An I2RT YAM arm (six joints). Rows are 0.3 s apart.
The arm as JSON. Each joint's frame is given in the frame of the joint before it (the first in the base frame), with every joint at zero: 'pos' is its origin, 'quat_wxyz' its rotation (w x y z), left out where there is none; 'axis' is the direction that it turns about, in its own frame. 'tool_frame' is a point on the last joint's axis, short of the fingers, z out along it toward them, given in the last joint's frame.
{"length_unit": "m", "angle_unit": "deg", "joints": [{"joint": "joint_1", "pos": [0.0, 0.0, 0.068], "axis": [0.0, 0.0, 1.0]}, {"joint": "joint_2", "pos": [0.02, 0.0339, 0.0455], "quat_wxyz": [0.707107, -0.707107, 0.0, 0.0], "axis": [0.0, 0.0, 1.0]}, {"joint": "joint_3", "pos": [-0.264, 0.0, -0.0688], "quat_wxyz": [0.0, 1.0, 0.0, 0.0], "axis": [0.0, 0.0, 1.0]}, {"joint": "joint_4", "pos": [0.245, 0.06, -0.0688], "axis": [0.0, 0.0, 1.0]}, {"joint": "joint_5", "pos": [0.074, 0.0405, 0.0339], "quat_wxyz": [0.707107, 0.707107, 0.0, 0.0], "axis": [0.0, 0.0, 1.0]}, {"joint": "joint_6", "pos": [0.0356, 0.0, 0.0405], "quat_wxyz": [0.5, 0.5, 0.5, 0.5], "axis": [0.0, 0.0, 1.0]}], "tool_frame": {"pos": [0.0, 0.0, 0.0], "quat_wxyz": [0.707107, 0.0, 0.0, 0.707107]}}
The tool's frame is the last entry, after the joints.
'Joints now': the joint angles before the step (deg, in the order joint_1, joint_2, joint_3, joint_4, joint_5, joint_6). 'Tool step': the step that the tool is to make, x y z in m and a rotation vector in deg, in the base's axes. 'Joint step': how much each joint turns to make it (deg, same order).
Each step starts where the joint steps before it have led.
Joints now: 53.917, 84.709, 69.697, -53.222, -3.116, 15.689
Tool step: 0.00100, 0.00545, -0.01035, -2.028, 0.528, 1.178
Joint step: 0.527, 1.955, -0.241, 0.199, 0.479, -0.879
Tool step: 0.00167, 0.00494, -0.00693, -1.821, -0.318, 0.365
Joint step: 0.441, 1.703, 0.241, 0.148, 1.265, -0.358
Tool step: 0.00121, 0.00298, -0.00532, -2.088, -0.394, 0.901
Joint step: 0.286, 1.367, 0.330, -0.462, 1.261, -1.048
